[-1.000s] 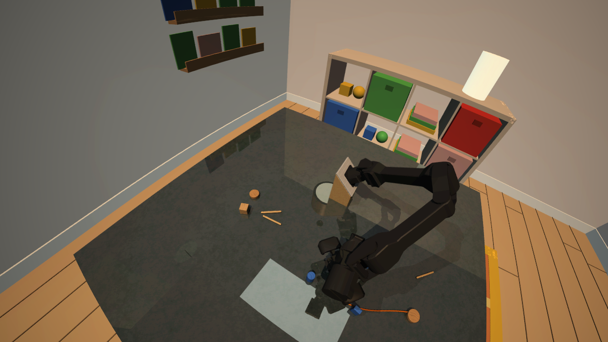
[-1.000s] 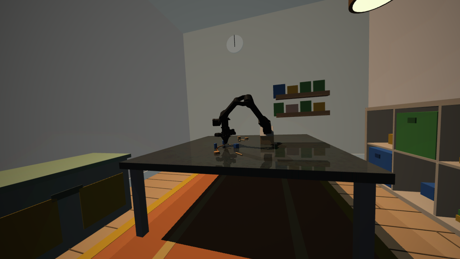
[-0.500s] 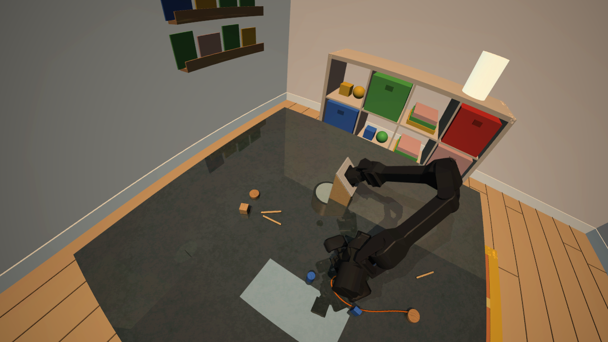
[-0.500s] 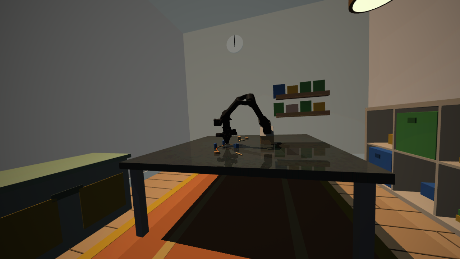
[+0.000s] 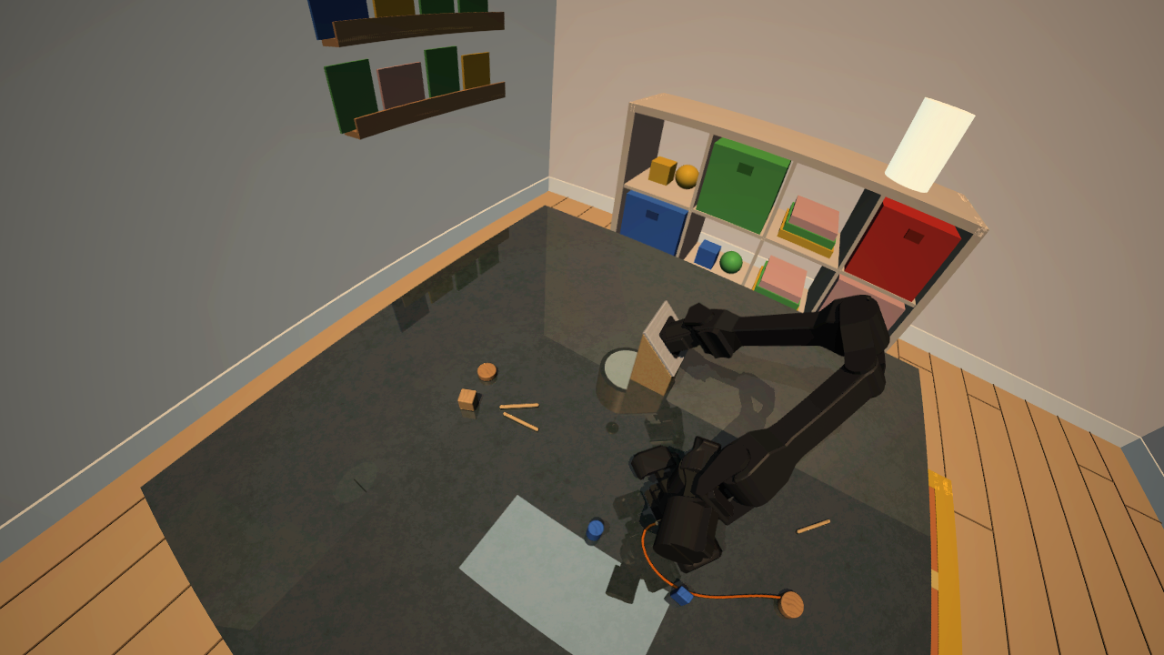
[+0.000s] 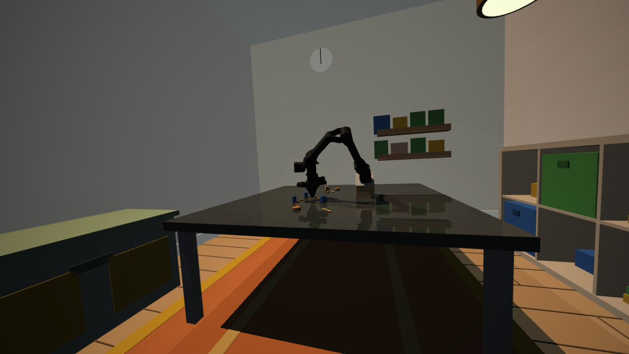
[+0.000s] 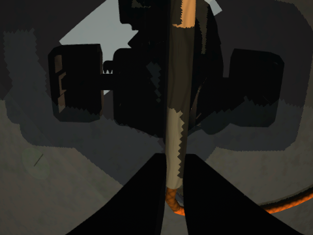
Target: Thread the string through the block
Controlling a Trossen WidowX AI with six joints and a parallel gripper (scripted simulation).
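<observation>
Now: gripper tip 28 cm to the right of the loose stick, 14 cm past it and 1 cm above it. Round my gripper tip: wooden disc 43 cm to the right, 10 cm behind, 1 cm below; round wooden button 25 cm to the left, 3 cm ahead, 1 cm below; wooden cube 42 cm to the right, 2 cm behind.
</observation>
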